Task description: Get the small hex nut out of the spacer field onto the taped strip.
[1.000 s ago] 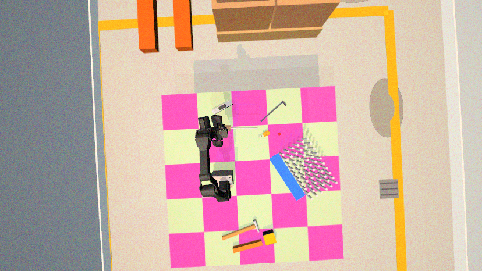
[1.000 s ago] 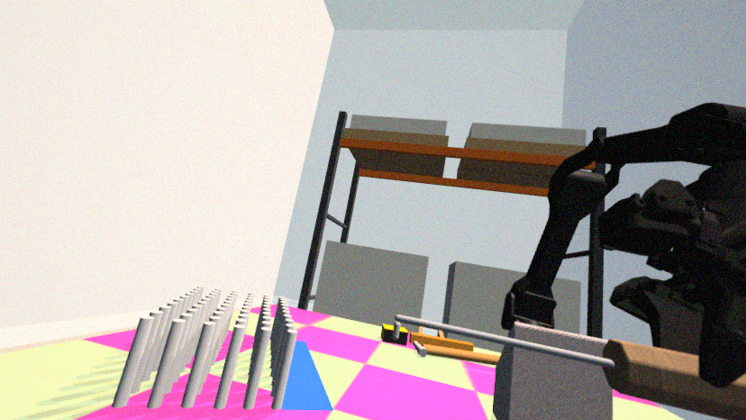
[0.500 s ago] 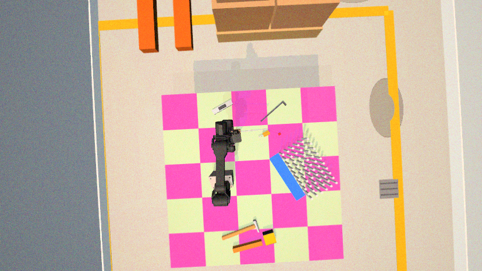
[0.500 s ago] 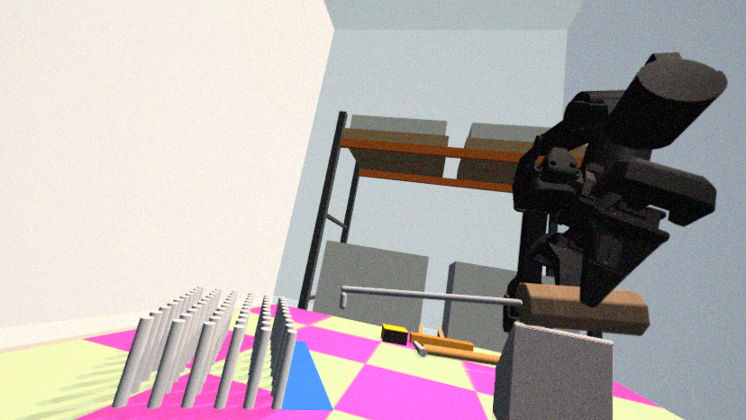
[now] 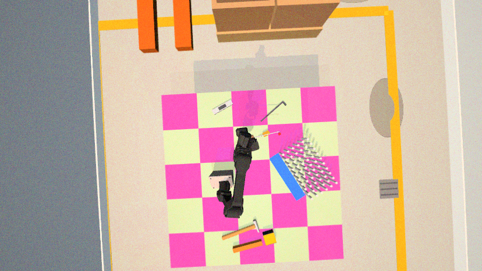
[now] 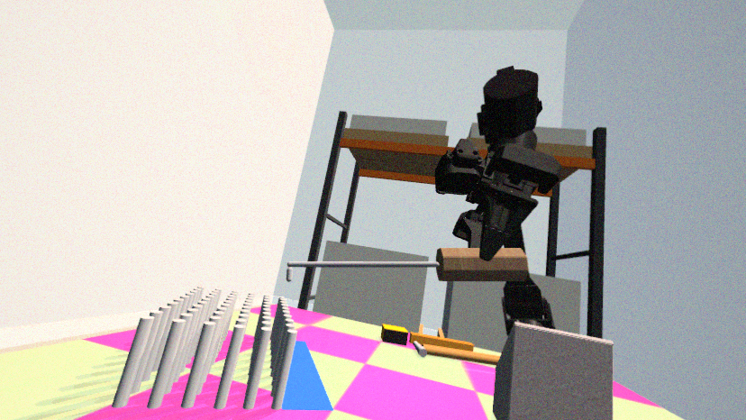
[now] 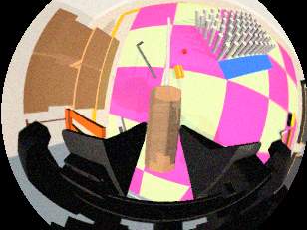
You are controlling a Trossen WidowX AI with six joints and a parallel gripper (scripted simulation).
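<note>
My gripper tip is now 270 mm short of the blue taped strip, 330 mm to the left of it and 250 mm above it. From my gripper tip the other things lie so: orange-handled tool 150 mm ahead, 10 mm to the left, 240 mm below; grey block 140 mm behind, 250 mm to the left, 240 mm below; red piece 260 mm ahead, 240 mm below.
</note>
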